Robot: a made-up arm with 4 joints.
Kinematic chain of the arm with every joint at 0, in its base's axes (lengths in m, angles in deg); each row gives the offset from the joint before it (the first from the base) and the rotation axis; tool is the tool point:
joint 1: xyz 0 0 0.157 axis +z
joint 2: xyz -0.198 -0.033 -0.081 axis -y
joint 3: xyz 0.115 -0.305 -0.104 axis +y
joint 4: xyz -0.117 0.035 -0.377 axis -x
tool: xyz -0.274 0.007 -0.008
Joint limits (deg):
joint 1: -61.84..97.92
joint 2: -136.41..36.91
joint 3: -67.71..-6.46
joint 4: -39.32..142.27
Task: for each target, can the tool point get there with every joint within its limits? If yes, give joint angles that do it. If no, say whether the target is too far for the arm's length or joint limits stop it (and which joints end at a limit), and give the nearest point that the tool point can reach.
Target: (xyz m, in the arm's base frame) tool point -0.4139 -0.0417 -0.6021
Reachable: yes | joints -42.81 -28.46 -60.44 97.84
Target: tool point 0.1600 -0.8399 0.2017
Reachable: yes | joints 80.69 -93.48 -23.77 -19.23
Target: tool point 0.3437 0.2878 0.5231
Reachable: no: joint limits stop it (at a limit: joint 1, joint 2, joint 3, joint 4) | nearest point 0.3641 -0.3425 0.6125 | short by 0.637 m
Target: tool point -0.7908 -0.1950 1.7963
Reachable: no: too far | nearest point -0.5313 -0.1310 0.6131 | short by 1.213 m
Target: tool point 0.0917 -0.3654 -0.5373
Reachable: yes | joints 48.99 9.22 -20.56 75.24
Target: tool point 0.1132 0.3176 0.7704
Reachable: no: joint limits stop it (at a limit: joint 1, joint 2, joint 3, joint 4) | nearest point -0.4430 0.2078 0.6150 | short by 0.588 m
